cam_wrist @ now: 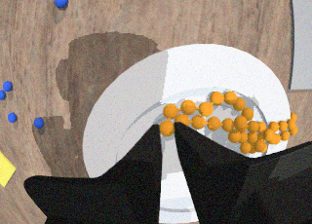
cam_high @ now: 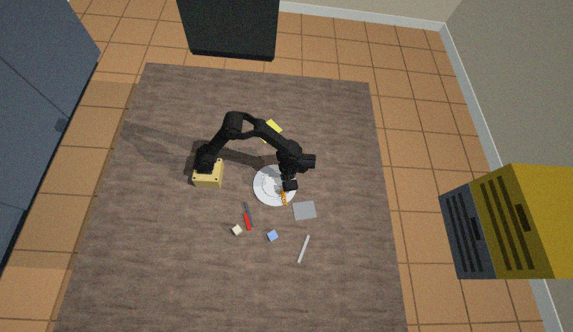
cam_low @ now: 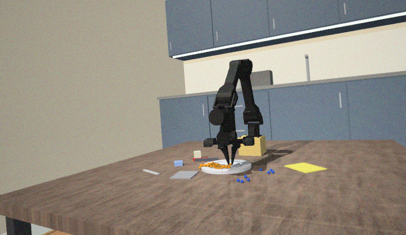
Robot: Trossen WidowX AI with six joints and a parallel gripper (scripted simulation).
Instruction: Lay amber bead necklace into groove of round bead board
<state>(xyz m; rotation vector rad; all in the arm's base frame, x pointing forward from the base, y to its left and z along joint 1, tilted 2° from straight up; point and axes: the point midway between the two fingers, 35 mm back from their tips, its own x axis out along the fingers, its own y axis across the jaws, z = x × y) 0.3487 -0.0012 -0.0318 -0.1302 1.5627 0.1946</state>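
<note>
Right now my gripper tip is 9 cm short of the grey square tile, 15 cm to the left of it and 2 cm above it. From my gripper tip the other things lie so: yellow sheet (9 cm behind, 25 cm to the left, 2 cm below); then red stick (15 cm behind, 19 cm to the right, 2 cm below); then light blue cube (5 cm behind, 26 cm to the right, 1 cm below).
</note>
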